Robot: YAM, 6 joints.
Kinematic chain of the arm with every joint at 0, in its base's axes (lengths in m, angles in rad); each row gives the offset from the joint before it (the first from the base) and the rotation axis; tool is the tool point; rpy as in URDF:
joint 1: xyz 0 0 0.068 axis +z
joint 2: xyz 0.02 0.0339 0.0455 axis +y
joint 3: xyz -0.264 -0.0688 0 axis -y
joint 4: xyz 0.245 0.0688 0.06 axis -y
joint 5: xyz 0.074 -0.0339 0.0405 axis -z
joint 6: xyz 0.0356 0 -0.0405 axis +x
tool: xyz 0 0 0 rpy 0 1.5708 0
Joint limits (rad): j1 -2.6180..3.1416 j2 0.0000..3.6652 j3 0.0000..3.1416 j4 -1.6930..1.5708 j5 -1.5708..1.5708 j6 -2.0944..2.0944
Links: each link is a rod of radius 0.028 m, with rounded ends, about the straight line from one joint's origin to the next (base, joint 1, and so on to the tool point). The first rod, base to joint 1, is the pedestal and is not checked.
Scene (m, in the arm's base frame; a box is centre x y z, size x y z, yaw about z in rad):
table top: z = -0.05
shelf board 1: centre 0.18 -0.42 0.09 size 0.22 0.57 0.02 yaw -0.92
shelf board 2: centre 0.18 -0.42 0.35 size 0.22 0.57 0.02 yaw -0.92
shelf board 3: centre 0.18 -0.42 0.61 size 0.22 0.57 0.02 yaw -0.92
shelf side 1: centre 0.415 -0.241 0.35 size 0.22 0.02 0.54 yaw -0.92
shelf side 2: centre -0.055 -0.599 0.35 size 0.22 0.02 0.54 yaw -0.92
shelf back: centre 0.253 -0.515 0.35 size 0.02 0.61 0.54 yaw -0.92
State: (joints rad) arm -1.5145 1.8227 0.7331 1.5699 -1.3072 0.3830
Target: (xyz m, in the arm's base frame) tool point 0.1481 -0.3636 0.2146
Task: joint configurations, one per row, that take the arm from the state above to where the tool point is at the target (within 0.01 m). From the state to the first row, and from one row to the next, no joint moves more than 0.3 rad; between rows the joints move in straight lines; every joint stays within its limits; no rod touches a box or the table.
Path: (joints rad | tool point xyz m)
1: -1.2703 2.0211 1.0095 1.4920 -1.2557 0.3830 | 0.1481 -0.3636 0.2146

